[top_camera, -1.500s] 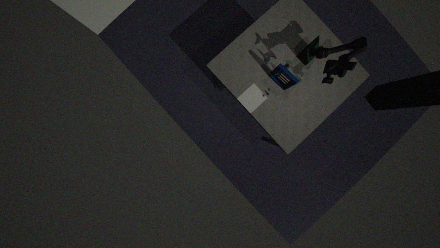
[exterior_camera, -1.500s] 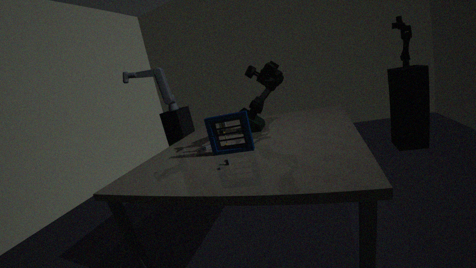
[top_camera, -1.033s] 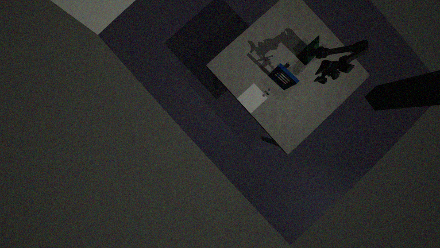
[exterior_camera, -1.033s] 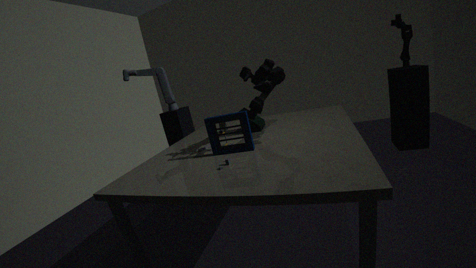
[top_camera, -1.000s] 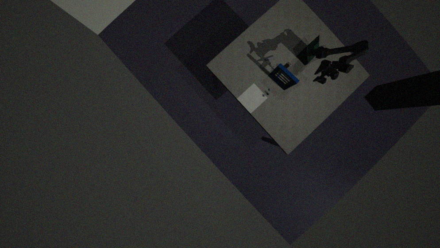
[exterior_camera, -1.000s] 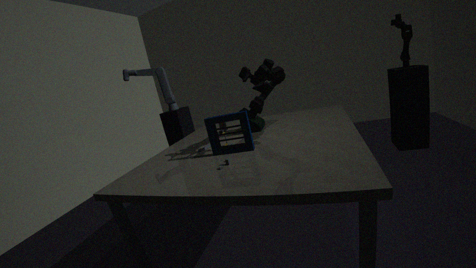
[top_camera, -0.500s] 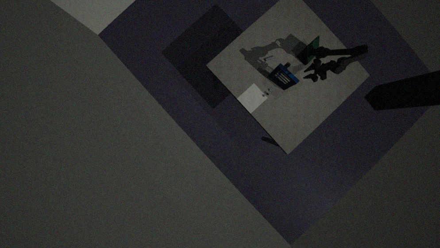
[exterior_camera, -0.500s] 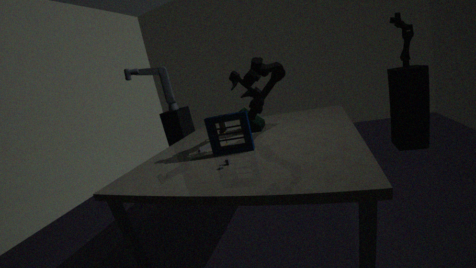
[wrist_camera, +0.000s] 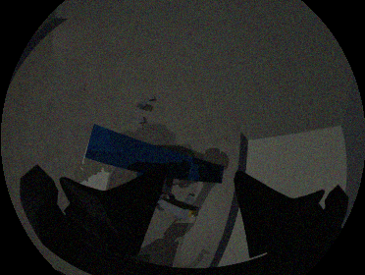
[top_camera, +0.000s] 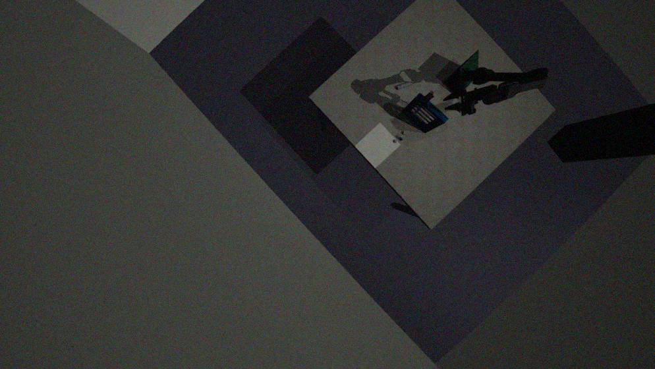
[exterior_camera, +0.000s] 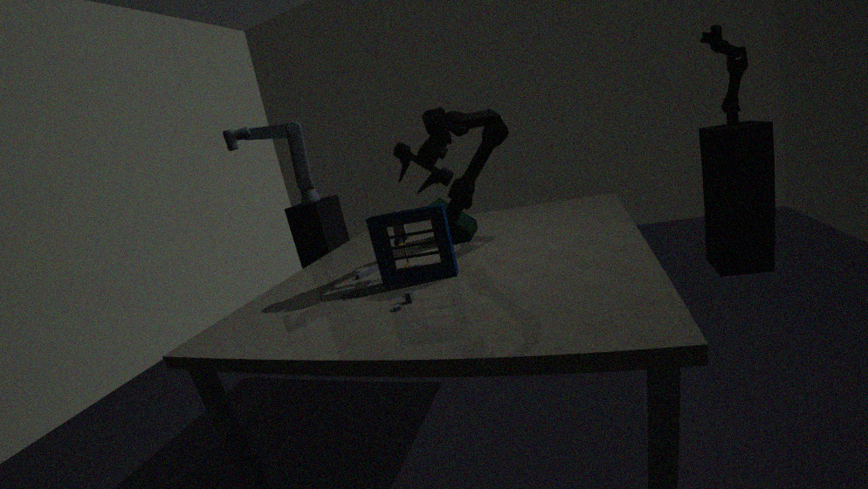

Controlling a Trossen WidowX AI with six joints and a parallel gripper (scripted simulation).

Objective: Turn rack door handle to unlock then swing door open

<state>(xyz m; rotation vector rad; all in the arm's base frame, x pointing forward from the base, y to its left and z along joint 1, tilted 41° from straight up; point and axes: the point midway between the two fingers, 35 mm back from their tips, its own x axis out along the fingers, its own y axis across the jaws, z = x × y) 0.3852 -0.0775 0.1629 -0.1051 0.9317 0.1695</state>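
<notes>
The upright handle is 15 cm below my gripper tip, 9 cm to the right of it and 6 cm behind it. Round my gripper tip: thin stick: 27 cm below, 26 cm to the right, 9 cm behind.
</notes>
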